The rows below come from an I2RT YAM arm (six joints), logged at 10 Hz.
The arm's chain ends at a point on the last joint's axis. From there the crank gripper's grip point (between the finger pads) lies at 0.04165 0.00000 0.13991 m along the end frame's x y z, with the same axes.
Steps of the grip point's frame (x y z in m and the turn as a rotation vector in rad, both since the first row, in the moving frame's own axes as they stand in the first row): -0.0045 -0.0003 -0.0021 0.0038 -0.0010 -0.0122; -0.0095 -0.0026 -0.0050 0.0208 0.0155 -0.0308; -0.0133 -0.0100 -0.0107 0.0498 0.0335 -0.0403; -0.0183 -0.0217 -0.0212 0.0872 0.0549 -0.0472; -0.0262 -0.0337 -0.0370 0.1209 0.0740 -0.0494; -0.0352 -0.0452 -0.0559 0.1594 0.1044 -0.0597; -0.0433 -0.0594 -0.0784 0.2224 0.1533 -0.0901
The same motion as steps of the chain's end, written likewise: -0.0044 0.0007 -0.0021 0.0038 -0.0010 -0.0122; -0.0116 0.0016 -0.0043 0.0208 0.0155 -0.0308; -0.0178 -0.0013 -0.0090 0.0498 0.0335 -0.0403; -0.0256 -0.0075 -0.0181 0.0872 0.0549 -0.0472; -0.0359 -0.0147 -0.0324 0.1209 0.0740 -0.0494; -0.0487 -0.0205 -0.0489 0.1594 0.1044 -0.0597; -0.0624 -0.0247 -0.0666 0.2224 0.1533 -0.0901
